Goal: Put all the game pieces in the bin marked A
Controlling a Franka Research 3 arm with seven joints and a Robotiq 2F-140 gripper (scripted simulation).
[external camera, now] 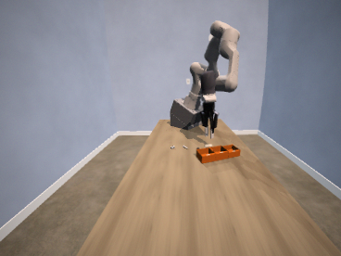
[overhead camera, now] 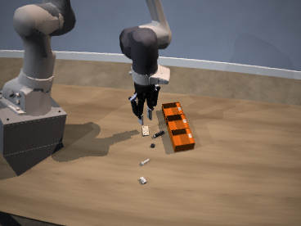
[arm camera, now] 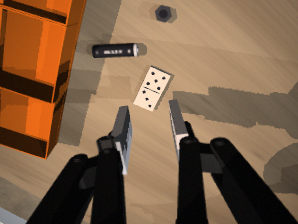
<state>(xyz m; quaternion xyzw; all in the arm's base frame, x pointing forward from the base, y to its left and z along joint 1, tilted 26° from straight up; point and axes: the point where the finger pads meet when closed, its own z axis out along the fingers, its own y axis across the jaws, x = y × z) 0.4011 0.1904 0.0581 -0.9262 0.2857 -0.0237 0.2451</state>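
Now: the white domino 100 mm below my hand. The rest, counted from my hand: orange bin: 120 mm ahead, 70 mm to the left, 80 mm below; black nut: 60 mm ahead, 60 mm to the right, 100 mm below; black cylinder: 60 mm ahead, 90 mm below.
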